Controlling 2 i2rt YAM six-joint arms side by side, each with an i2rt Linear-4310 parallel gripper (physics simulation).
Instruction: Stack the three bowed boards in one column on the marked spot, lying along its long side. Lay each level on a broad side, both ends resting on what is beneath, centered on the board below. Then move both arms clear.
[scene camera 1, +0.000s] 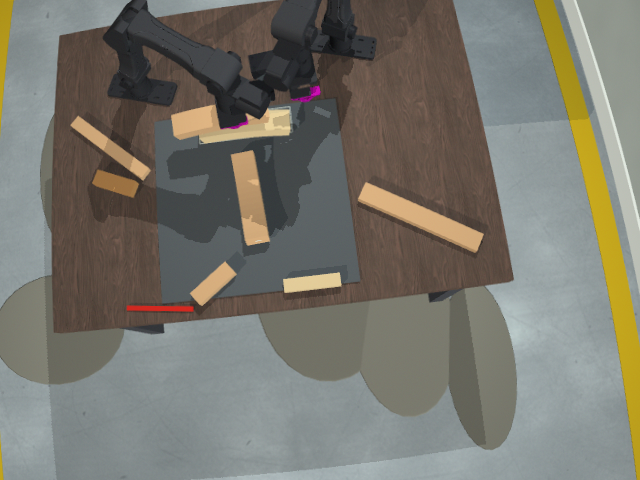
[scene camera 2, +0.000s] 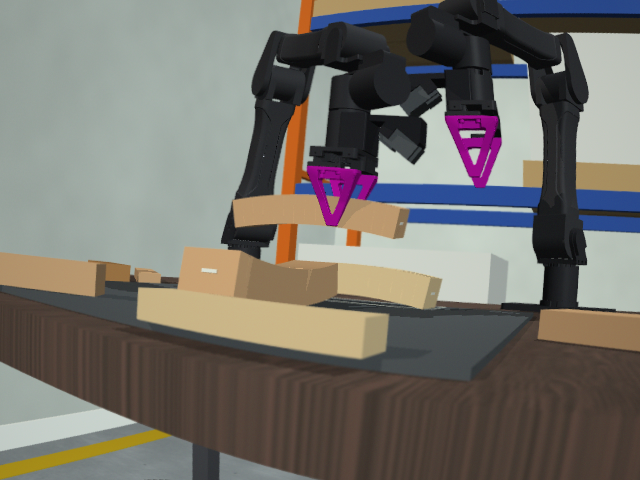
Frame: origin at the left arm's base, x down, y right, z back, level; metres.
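Seen in the pictures: left gripper, fingertip midpoint: (scene camera 1: 302, 83) (scene camera 2: 477, 182); right gripper, fingertip midpoint: (scene camera 1: 233, 117) (scene camera 2: 339, 226); left arm's base, origin of the base link: (scene camera 1: 340, 44); right arm's base, origin of the base link: (scene camera 1: 142, 90).
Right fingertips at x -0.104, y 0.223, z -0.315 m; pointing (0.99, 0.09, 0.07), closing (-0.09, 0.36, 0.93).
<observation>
Pixels of each thing's top centre, then the offset from my right fingertips to it. "pt": a spot on its surface instead. Level surfaces: height alone.
- pale bowed board, middle of its top: (scene camera 2: 349, 263) (scene camera 1: 242, 122) dz +0.011, dx +0.048, dy -0.013 m
- marked spot's thin outline, surface spot: (scene camera 1: 291, 109) pt dz +0.089, dx +0.099, dy -0.125 m
- light-brown bowed board, middle of its top: (scene camera 2: 321, 193) (scene camera 1: 219, 112) dz -0.011, dx -0.043, dy +0.026 m
- third bowed board, middle of its top: (scene camera 2: 271, 256) (scene camera 1: 248, 194) dz -0.180, dx +0.050, dy -0.070 m
- mat, its level: dx +0.098 m
- pale block, middle of its top: (scene camera 2: 250, 301) (scene camera 1: 312, 282) dz -0.364, dx +0.080, dy -0.260 m
- short block, middle of its top: (scene camera 2: 42, 257) (scene camera 1: 212, 283) dz -0.409, dx +0.071, dy -0.020 m
- long plank, middle of its top: (scene camera 1: 421, 216) dz -0.156, dx +0.081, dy -0.502 m
- brown block, middle of its top: (scene camera 2: 108, 262) (scene camera 1: 113, 182) dz -0.192, dx +0.077, dy +0.305 m
- red strip, middle of its top: (scene camera 1: 159, 308) dz -0.493, dx +0.098, dy +0.109 m
A pale bowed board (scene camera 1: 237, 136) (scene camera 2: 382, 285) lies arched up on the marked spot's thin outline (scene camera 1: 291, 109), at the back of the dark mat. My right gripper (scene camera 1: 235, 124) (scene camera 2: 343, 214) is shut on a light-brown bowed board (scene camera 1: 192, 122) (scene camera 2: 273, 210). It holds this board near its middle, in the air above the pale board, arched up, its right end lower in scene camera 2. A third bowed board (scene camera 1: 250, 198) (scene camera 2: 289, 281) lies on the mat, crosswise to the pale one. My left gripper (scene camera 1: 306, 94) (scene camera 2: 480, 181) is open and empty, raised at the mat's back right.
The mat (scene camera 1: 325, 232) (scene camera 2: 444, 356) carries a pale block (scene camera 1: 311, 283) (scene camera 2: 248, 321) at its front edge and a short block (scene camera 1: 212, 283) (scene camera 2: 51, 273) at its front left. A long plank (scene camera 1: 421, 217) lies at right. Another plank (scene camera 1: 105, 145), a brown block (scene camera 1: 115, 183) and a red strip (scene camera 1: 160, 308) lie at left.
</observation>
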